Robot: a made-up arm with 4 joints.
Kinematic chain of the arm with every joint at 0, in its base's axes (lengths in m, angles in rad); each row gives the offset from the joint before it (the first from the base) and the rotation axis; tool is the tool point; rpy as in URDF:
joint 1: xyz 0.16 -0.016 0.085 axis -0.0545 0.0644 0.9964
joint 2: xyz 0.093 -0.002 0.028 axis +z
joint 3: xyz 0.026 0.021 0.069 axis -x
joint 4: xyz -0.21 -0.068 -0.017 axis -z
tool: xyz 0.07 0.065 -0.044 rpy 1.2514 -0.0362 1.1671
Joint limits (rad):
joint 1: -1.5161..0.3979
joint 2: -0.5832..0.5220
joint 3: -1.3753..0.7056
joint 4: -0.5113..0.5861
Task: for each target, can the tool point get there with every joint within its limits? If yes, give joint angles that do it. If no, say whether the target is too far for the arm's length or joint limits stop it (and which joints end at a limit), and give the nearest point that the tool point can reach.
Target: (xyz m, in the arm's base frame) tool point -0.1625 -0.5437 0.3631
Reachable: no: too far | nearest point 0.0999 -0.1100 0.1637 | short by 0.545 m
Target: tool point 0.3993 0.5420 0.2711
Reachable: no: too far | nearest point 0.2156 0.1260 0.1957 | short by 0.461 m
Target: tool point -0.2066 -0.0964 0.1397
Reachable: no: joint limits stop it (at a limit: joint 1, joint 2, joint 3, joint 4) | nearest point 0.0561 -0.0655 0.1584 | short by 0.265 m
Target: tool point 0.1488 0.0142 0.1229
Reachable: yes | joints -0.0725 0.1731 -0.8218 0.2702
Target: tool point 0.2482 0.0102 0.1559
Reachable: yes | joints -1.3159 -0.2811 -0.9195 -0.0682
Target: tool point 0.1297 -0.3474 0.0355
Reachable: no: joint limits stop it (at a limit: joint 2, joint 4) | nearest point 0.1460 -0.1174 0.1462 | short by 0.256 m
